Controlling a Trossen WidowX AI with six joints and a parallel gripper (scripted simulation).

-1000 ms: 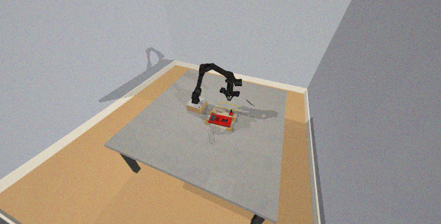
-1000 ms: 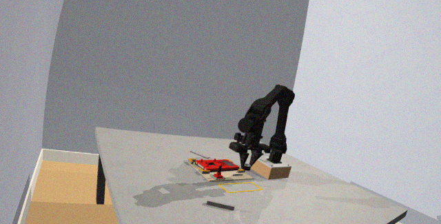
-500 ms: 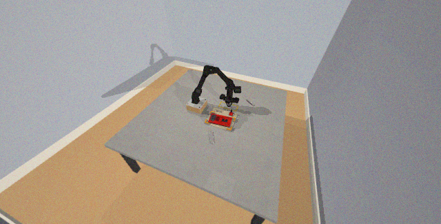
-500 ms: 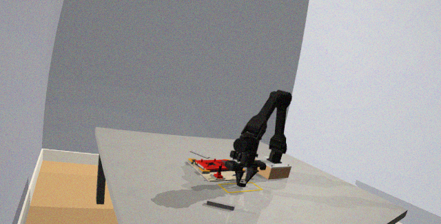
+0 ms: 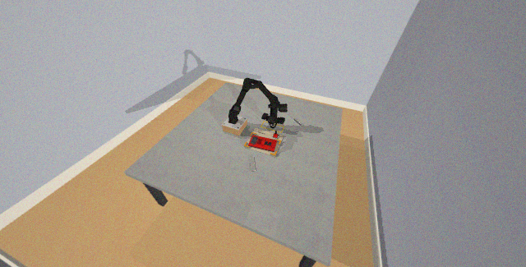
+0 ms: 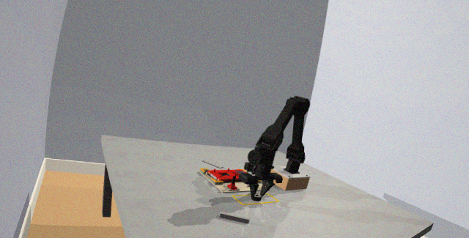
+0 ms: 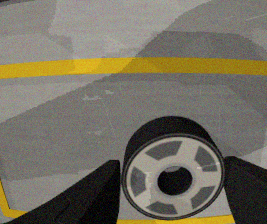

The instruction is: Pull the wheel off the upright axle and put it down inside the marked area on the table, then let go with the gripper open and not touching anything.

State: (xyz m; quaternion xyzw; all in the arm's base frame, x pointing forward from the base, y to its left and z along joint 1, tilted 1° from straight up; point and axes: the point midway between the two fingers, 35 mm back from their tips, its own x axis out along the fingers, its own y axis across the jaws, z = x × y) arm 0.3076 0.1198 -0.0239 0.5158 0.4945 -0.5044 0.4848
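Now: the wheel right at my gripper tip. Round my gripper tip: upright axle (10 cm to the right, 5 cm ahead, 3 cm above); then dark bar (20 cm ahead, 13 cm to the left).
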